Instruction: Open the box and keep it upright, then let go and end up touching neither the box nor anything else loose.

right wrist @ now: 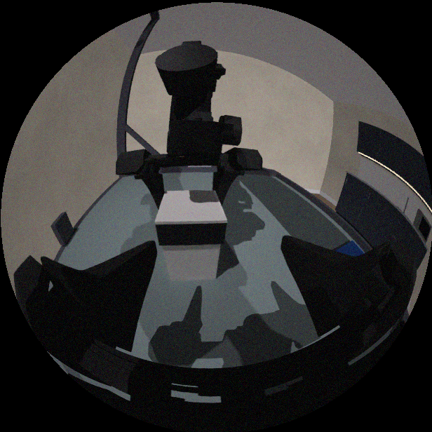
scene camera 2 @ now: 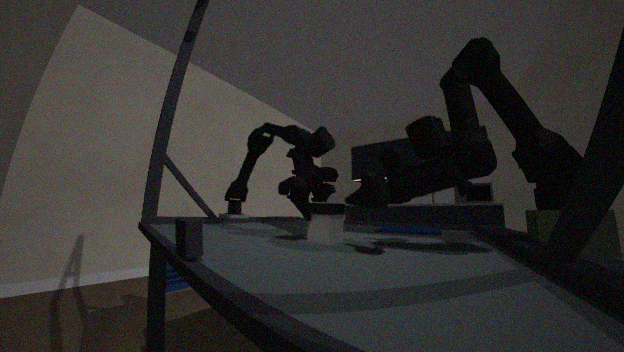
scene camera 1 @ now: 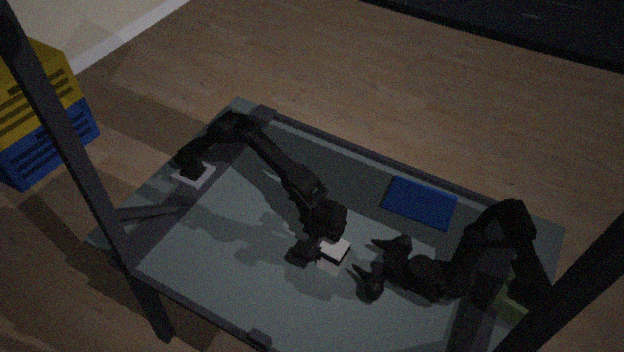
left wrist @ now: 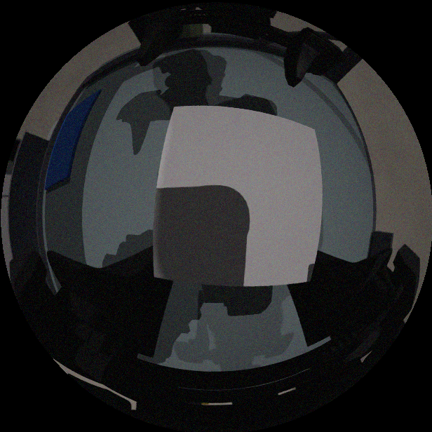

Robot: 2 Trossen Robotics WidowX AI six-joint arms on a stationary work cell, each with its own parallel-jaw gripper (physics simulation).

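The small box stands upright on the table, with a pale body and a lid that has a white top and dark sides. The lid lies flat on the body. My left gripper points down over the box, fingers partly closed along two opposite sides of the lid; it looks shut on the lid, though the lid hides its tips in the left wrist view. My right gripper is open and empty, facing the box from the right, apart from it.
A flat blue panel lies near the table's far edge. A green block is by the right arm's base. Dark frame posts rise at the table's sides. A yellow and blue stack stands beyond the table.
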